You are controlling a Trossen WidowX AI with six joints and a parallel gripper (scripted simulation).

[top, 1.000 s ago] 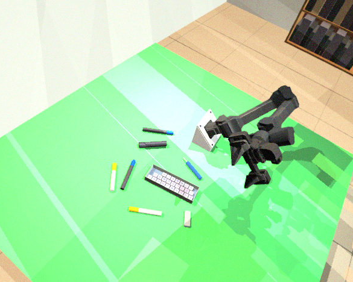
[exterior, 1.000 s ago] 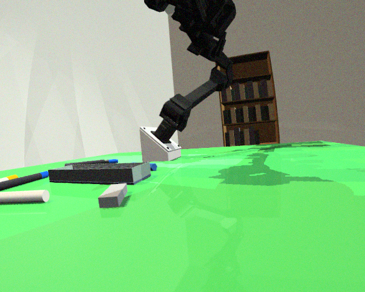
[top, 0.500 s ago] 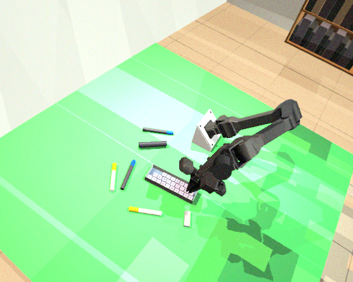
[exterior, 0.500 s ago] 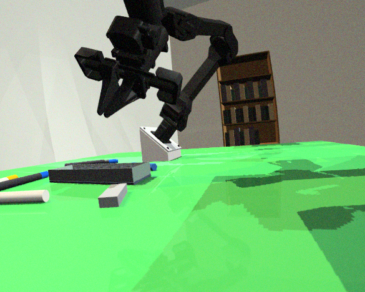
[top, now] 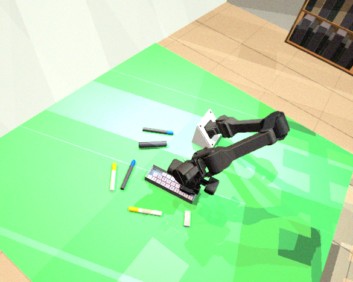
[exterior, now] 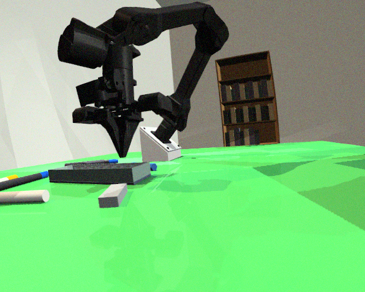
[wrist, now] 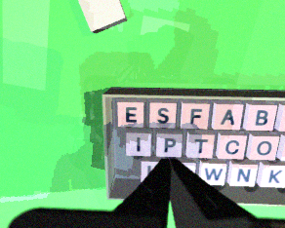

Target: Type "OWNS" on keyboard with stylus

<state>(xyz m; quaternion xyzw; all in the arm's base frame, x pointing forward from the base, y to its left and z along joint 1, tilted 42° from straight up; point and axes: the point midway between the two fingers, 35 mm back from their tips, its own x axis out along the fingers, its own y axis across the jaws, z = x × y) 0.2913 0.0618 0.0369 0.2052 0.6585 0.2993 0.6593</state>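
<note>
Now: the blue stylus 120 mm behind my gripper tip, 60 mm to the right of it and 30 mm below it. The rest, counted from my gripper tip: grey block: 90 mm ahead, 60 mm to the left, 40 mm below; grey stylus tip: 130 mm behind, 90 mm to the right, 30 mm below.
</note>
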